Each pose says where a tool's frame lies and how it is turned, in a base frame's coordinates. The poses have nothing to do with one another.
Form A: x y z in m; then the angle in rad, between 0 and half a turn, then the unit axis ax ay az.
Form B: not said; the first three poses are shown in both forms.
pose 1, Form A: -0.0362 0.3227 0.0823 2.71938 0.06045 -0.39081 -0.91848
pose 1, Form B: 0.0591 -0.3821 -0.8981 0.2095 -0.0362 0.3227 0.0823
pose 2, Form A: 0.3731 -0.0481 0.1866 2.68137 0.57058 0.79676 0.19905
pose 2, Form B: 0.5555 0.7758 0.1938 0.2281 0.3731 -0.0481 0.1866
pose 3, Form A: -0.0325 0.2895 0.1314 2.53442 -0.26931 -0.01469 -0.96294
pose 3, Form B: -0.2570 -0.0140 -0.9189 0.2989 -0.0325 0.2895 0.1314
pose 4, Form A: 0.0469 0.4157 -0.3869 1.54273 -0.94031 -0.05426 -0.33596
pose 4, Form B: -0.6555 -0.0378 -0.2342 0.7170 0.0469 0.4157 -0.3869
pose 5, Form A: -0.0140 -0.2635 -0.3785 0.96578 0.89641 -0.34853 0.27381
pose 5, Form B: 0.4162 -0.1618 0.1271 0.8857 -0.0140 -0.2635 -0.3785
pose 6, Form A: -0.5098 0.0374 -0.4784 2.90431 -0.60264 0.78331 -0.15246
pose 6, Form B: -0.5984 0.7778 -0.1514 0.1184 -0.5098 0.0374 -0.4784
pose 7, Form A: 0.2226 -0.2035 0.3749 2.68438 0.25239 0.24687 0.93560
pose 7, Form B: 0.2458 0.2404 0.9113 0.2266 0.2226 -0.2035 0.3749
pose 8, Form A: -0.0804 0.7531 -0.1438 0.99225 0.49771 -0.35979 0.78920
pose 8, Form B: 0.2369 -0.1713 0.3757 0.8794 -0.0804 0.7531 -0.1438
